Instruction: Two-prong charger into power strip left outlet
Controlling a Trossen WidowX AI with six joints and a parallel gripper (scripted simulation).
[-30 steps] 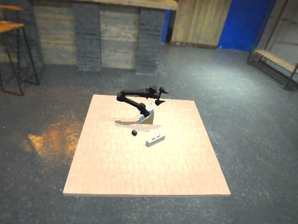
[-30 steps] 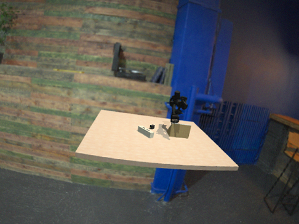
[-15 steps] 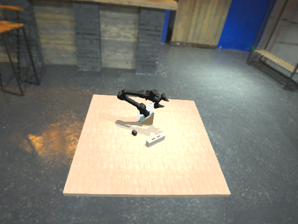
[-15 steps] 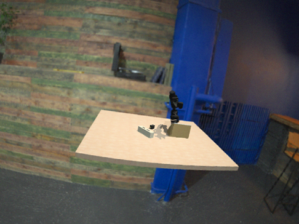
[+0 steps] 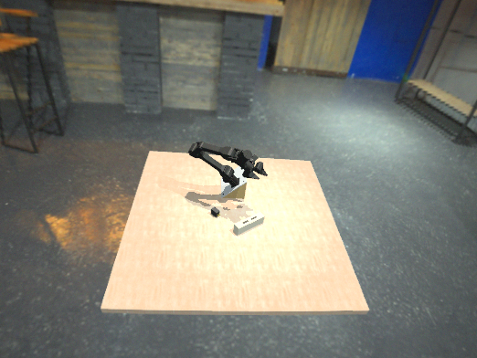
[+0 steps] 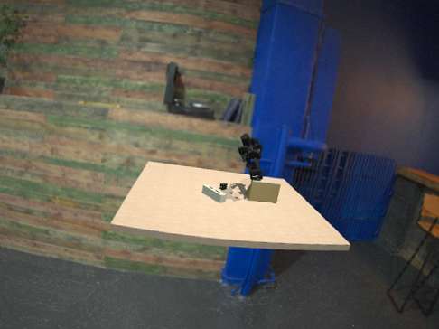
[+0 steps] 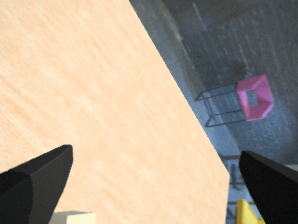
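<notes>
The black two-prong charger lies 120 mm ahead of my gripper tip, 250 mm to the right of it and 240 mm below it.
</notes>
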